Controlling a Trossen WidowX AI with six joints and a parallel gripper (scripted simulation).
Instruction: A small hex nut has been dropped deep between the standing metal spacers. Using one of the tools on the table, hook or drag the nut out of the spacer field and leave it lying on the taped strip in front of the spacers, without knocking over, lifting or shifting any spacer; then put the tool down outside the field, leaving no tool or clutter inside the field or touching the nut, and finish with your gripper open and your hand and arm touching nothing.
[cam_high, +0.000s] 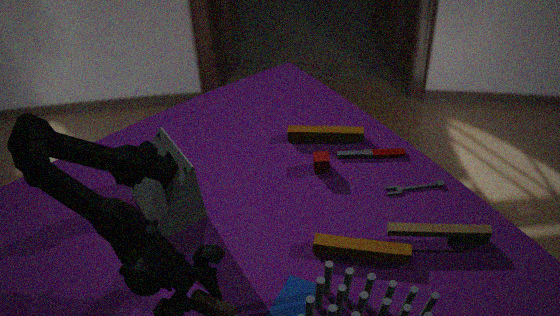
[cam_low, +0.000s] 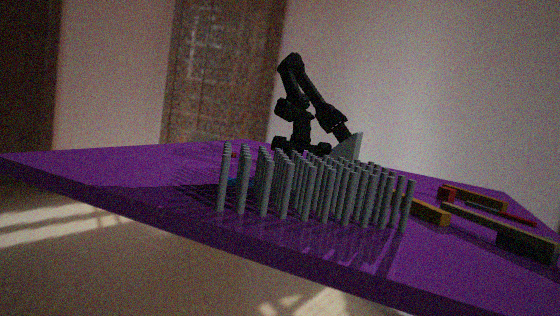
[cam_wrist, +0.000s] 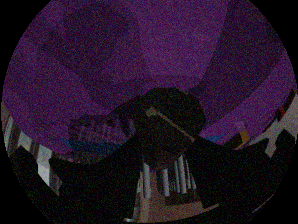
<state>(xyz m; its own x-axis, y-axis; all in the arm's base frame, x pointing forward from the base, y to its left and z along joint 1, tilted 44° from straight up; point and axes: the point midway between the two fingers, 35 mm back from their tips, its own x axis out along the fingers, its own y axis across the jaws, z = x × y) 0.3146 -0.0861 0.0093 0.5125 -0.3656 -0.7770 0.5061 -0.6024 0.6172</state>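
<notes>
The blue taped strip lies 13 cm ahead of my gripper tip, 3 cm to the left of it and 3 cm below it. The rest, counted from my gripper tip: red block (43 cm to the left, 23 cm behind, 1 cm below); then small red thing (31 cm to the right, 13 cm behind, 2 cm below); then thin rod (9 cm ahead, 5 cm to the left).
</notes>
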